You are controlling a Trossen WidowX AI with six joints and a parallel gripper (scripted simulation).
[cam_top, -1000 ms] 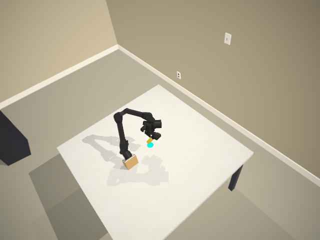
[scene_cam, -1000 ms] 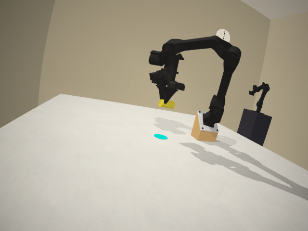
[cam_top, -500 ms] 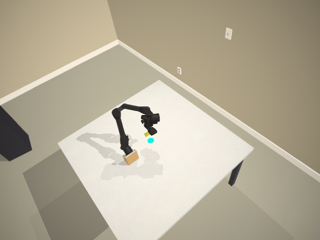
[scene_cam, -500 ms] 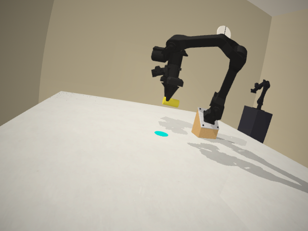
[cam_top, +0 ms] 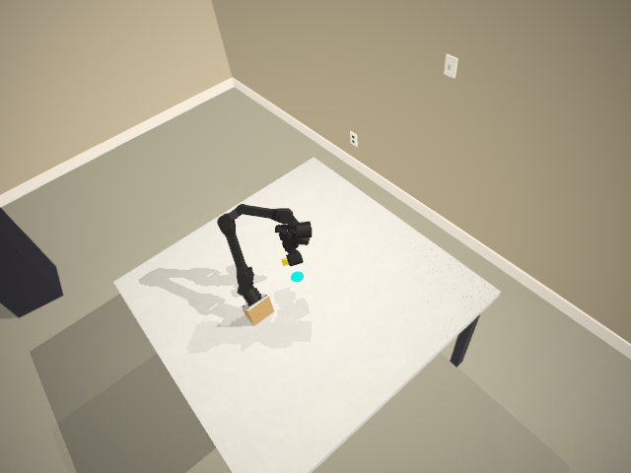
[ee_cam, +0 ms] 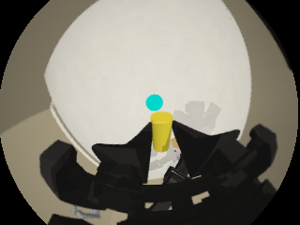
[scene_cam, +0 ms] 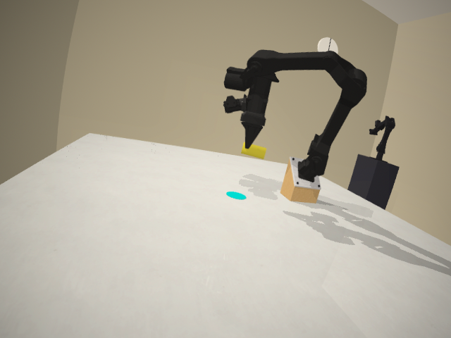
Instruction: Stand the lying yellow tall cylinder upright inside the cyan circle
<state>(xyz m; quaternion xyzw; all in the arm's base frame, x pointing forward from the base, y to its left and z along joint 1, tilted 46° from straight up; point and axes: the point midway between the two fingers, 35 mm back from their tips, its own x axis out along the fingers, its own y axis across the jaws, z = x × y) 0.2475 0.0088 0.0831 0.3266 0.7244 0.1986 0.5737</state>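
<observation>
Now: the cyan circle 140 mm below my gripper tip. The rest, counted from my gripper tip: yellow cylinder 20 mm behind.
</observation>
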